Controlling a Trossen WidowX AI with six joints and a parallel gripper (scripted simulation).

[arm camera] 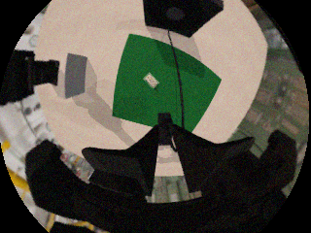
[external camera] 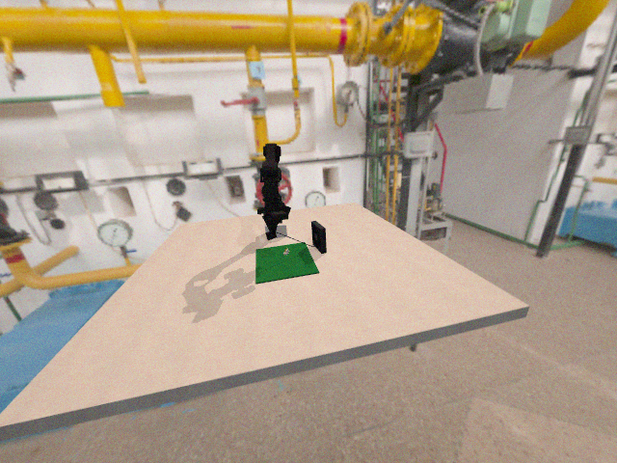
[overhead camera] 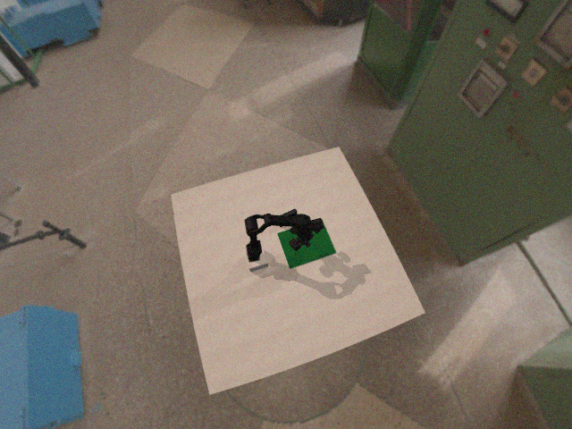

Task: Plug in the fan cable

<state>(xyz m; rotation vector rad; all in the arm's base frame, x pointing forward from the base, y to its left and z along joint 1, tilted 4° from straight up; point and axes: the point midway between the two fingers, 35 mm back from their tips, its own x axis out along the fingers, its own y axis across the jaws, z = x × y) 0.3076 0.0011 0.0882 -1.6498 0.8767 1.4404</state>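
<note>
My gripper tip is now 2 cm short of the green board, 4 cm to the right of it and 14 cm above it. The rest, counted from my gripper tip: dark plug: 1 cm to the right, 1 cm below; black fan: 6 cm behind, 19 cm to the left, 6 cm below.
</note>
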